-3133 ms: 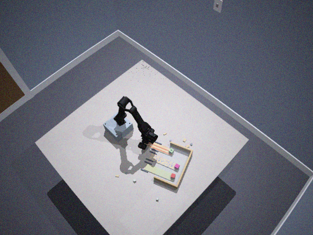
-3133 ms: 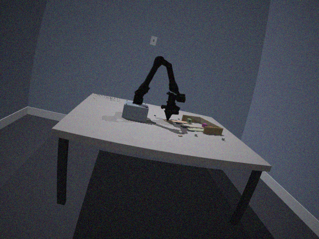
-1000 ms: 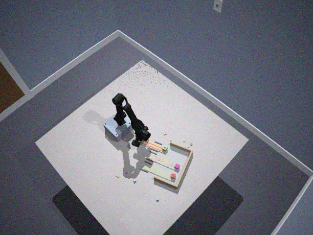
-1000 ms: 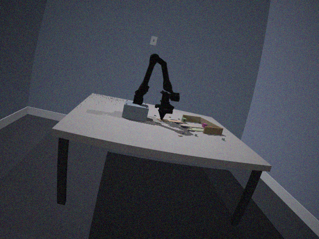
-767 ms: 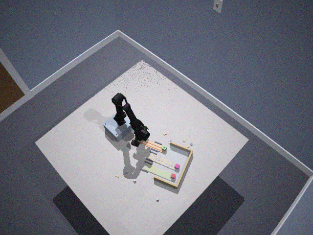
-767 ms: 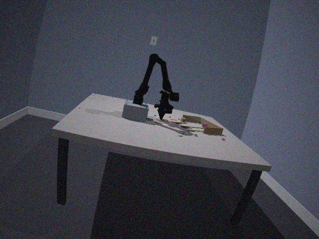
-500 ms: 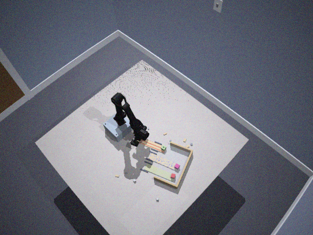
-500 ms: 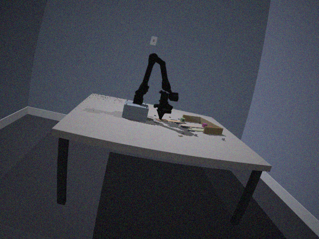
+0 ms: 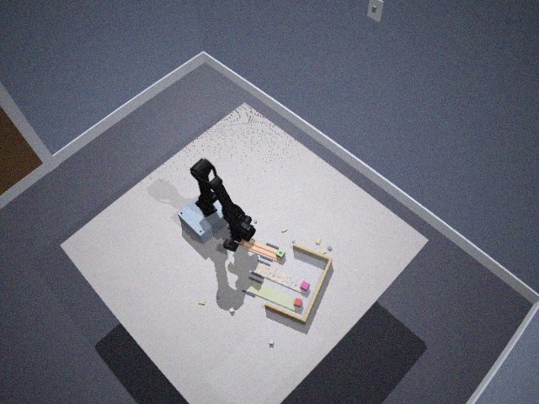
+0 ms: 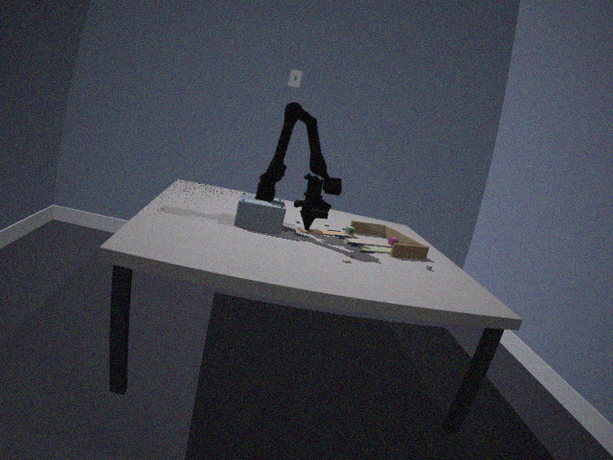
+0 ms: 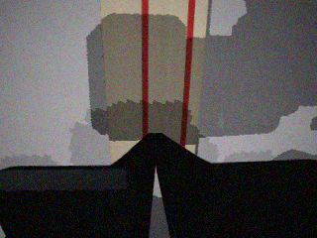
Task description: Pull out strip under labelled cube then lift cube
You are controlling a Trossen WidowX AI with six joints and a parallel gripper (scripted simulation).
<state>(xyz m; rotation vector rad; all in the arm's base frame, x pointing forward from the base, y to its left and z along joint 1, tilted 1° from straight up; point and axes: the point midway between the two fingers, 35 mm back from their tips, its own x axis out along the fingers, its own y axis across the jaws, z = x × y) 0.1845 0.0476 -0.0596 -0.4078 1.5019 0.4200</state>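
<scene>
Now: gripper tip 8 cm short of the striped strip and 5 cm to the right of it.
</scene>
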